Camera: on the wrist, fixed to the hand. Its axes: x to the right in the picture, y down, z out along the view.
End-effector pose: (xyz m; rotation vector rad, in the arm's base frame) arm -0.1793 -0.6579 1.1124 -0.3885 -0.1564 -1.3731
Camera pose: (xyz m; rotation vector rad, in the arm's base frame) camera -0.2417 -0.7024 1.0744 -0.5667 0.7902 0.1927
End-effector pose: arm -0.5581 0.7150 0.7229 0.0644 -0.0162 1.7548
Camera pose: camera -0.5037 0.7447 0.6639 0.8396 0.3963 -2.7116
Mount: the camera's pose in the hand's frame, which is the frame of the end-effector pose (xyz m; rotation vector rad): 0.0161 -0.0604 -0.0584 -0.6426 0.3696 1.6288
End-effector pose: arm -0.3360 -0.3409 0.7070 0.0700 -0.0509 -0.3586
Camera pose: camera -0.3384 -0.3995 0.6447 -0.5296 0.3659 1.2756
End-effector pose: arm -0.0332 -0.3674 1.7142 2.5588 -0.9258 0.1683
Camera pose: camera 0.0191 -0.3104 1.7508 0.6872 -2.1374 0.6056
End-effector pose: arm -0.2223 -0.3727 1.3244 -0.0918 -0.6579 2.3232
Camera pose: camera -0.1826 -0.2995 1.3048 1.1391 0.8373 -1.8781
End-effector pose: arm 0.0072 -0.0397 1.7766 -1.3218 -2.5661 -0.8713
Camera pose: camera -0.0582 -0.0874 1.8044 -2.2987 -0.3520 -1.2035
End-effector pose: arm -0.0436 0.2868 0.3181 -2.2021 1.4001 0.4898
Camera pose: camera 0.0204 0.2633 0.3697 0.6330 -2.3554 -0.7938
